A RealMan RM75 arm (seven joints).
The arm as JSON. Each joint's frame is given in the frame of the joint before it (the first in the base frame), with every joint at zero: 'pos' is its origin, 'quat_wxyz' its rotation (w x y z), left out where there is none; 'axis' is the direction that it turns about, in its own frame. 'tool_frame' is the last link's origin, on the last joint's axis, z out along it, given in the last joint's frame.
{
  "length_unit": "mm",
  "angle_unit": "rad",
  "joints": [
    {
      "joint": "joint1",
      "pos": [
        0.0,
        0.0,
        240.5
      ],
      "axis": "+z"
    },
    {
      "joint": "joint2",
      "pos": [
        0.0,
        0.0,
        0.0
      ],
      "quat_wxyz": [
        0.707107,
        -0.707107,
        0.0,
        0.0
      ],
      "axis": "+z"
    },
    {
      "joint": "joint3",
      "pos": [
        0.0,
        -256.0,
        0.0
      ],
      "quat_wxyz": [
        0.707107,
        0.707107,
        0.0,
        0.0
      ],
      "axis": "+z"
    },
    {
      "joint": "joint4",
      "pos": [
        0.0,
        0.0,
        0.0
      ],
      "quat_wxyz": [
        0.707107,
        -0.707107,
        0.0,
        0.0
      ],
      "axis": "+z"
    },
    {
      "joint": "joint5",
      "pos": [
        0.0,
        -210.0,
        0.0
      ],
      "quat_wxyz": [
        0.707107,
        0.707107,
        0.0,
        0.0
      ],
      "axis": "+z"
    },
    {
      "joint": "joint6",
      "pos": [
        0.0,
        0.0,
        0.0
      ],
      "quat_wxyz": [
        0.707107,
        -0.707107,
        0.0,
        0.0
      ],
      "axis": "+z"
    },
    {
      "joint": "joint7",
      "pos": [
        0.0,
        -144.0,
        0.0
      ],
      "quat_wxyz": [
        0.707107,
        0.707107,
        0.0,
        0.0
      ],
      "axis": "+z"
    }
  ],
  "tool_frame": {
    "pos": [
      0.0,
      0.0,
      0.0
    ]
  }
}
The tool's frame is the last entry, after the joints.
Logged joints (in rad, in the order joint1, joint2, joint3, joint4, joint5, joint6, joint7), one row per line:
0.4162, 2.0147, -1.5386, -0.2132, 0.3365, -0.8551, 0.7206
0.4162, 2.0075, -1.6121, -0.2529, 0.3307, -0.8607, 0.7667
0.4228, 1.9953, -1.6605, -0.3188, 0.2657, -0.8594, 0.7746
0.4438, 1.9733, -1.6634, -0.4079, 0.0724, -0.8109, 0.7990
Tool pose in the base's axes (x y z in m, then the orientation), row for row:
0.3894, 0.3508, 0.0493, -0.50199, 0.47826, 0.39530, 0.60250
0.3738, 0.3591, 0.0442, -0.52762, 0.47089, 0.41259, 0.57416
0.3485, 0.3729, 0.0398, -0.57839, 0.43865, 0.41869, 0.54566
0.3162, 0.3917, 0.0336, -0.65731, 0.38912, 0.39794, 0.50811
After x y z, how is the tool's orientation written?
As a quaternion, x y z w.
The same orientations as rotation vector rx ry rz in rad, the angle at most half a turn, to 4 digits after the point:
-1.1625, 1.1076, 0.9155
-1.2363, 1.1034, 0.9668
-1.3716, 1.0402, 0.9929
-1.5840, 0.9377, 0.9590

